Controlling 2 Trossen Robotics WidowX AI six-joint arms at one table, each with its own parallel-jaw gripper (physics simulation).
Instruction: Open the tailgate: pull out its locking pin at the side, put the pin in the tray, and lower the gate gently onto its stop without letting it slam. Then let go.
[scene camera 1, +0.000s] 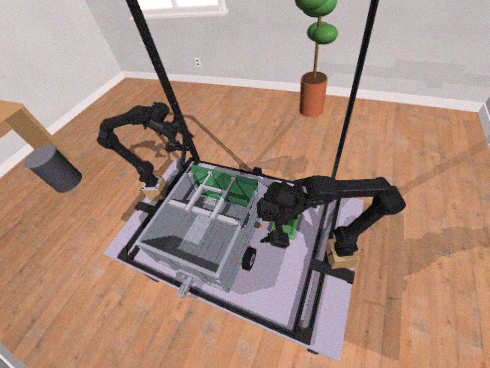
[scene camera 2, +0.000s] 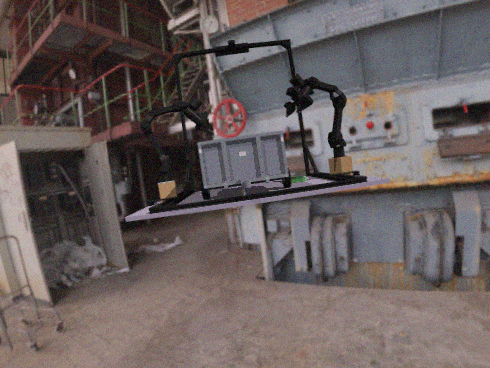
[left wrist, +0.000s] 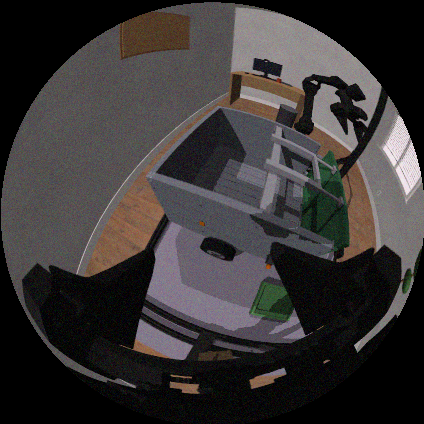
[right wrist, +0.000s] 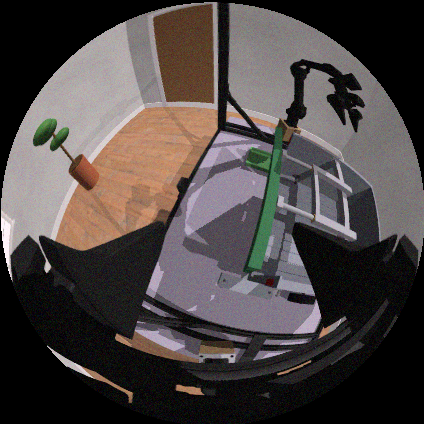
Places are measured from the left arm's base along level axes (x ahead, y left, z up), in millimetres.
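Pixels of known places: left gripper, fingertip midpoint: (scene camera 1: 259, 229) (scene camera 2: 291, 114) (left wrist: 213, 252) (right wrist: 350, 128); right gripper, fingertip midpoint: (scene camera 1: 191, 143) (scene camera 2: 211, 131) (left wrist: 353, 139) (right wrist: 231, 228); left arm's base, link origin: (scene camera 1: 343, 248) (scene camera 2: 339, 157) (right wrist: 290, 123); right arm's base, link origin: (scene camera 1: 152, 182) (scene camera 2: 165, 181).
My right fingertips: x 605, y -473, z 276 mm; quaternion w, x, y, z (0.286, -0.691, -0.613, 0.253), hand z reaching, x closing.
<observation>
For each thing: its middle in the pictures, then the offset to it from my right fingertips.
- green tray, body centre: (left wrist: 275, 302) (right wrist: 264, 160) (scene camera 1: 286, 222) (scene camera 2: 294, 179) 400 mm back, 260 mm left, 382 mm down
- black wheel, body centre: (left wrist: 217, 249) (scene camera 1: 249, 258) (scene camera 2: 286, 177) 201 mm back, 446 mm left, 341 mm down
The green tailgate (scene camera 1: 245, 192) (left wrist: 325, 212) (right wrist: 265, 220) stands roughly upright at the end of the grey trailer (scene camera 1: 167, 225) (scene camera 2: 242, 167) (left wrist: 195, 200). I cannot make out the locking pin. The green tray (scene camera 1: 291, 227) (scene camera 2: 298, 179) (left wrist: 270, 297) (right wrist: 257, 158) lies on the mat beside the trailer; part of it is shaded or covered. My left gripper (scene camera 1: 262, 224) (scene camera 2: 287, 101) (left wrist: 213, 252) is open and empty, above the area by the trailer's side and the tray. My right gripper (scene camera 1: 182, 141) (right wrist: 231, 228) is open and empty, beyond the tailgate's far-left corner in scene camera 1.
White bars (scene camera 1: 225, 197) (left wrist: 272, 185) cross the trailer bed towards the tailgate. A black wheel (scene camera 1: 249, 258) (left wrist: 218, 248) sticks out at the trailer's side. Black frame rails (scene camera 1: 215, 302) edge the mat, and black posts (scene camera 1: 357, 65) (right wrist: 223, 65) rise from the frame.
</observation>
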